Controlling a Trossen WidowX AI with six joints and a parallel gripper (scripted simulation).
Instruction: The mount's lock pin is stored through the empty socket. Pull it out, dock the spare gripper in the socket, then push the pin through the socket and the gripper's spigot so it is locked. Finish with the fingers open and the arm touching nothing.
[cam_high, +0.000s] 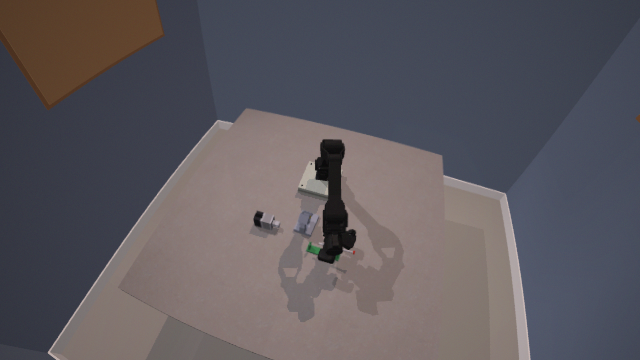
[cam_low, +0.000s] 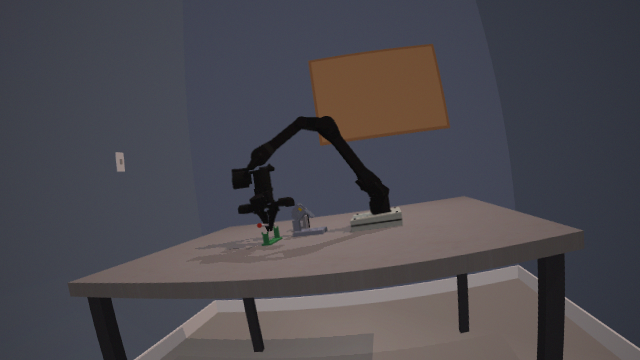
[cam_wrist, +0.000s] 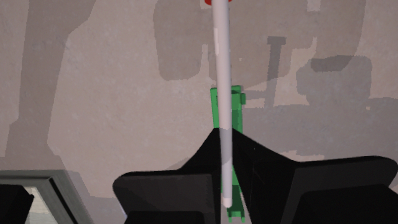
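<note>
The green cradle is 4 cm to the right of my gripper tip and 2 cm below it. Round my gripper tip: mount block: 11 cm behind, 13 cm to the right, 1 cm above; then spare gripper: 9 cm behind, 29 cm to the right, 1 cm below.
</note>
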